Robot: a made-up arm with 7 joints.
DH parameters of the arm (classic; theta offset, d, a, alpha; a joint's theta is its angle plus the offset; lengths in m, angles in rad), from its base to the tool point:
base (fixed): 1.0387 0 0.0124 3.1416
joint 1: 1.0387 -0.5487 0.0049 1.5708
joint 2: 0 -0.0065 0.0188 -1.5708
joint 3: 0 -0.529 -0.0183 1.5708
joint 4: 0 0.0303 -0.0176 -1.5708
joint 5: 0 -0.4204 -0.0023 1.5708
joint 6: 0 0.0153 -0.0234 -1.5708
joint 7: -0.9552 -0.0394 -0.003 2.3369
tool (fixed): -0.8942 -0.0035 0 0
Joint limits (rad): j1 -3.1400..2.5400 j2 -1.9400..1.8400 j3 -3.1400..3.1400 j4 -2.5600..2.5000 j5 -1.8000..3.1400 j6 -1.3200..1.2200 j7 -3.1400..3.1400
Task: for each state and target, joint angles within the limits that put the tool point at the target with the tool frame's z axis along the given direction. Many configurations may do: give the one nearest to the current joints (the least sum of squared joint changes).
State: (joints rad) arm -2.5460 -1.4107 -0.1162 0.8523 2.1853 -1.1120 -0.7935
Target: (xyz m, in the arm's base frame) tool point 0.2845 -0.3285 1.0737 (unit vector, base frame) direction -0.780 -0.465 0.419
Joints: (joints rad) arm -2.2323 -1.4108 0.1502 1.5658 1.9721 -0.5112 -1.0933
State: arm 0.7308 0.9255 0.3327 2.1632 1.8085 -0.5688 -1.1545
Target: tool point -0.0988 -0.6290 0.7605 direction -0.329 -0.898 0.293
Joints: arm 1.2694 0.5974 0.8361 1.6702 1.0788 -0.0777 -1.8228
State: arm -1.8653 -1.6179 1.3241 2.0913 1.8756 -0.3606 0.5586
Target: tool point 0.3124 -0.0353 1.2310 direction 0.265 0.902 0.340
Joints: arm -1.6864 -0.6596 0.8230 1.4480 1.5657 0.2806 -0.0778
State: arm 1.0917 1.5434 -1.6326 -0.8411 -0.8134 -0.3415 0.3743
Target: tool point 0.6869 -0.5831 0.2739 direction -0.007 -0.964 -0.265
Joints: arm 0.3451 1.8042 -1.8329 -0.6507 -0.8162 0.3607 -0.0062
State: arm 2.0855 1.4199 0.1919 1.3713 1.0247 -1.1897 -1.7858
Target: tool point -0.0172 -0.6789 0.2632 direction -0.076 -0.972 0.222
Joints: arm 1.7587 1.3916 -0.0963 1.4426 0.8738 -1.1422 -1.8826
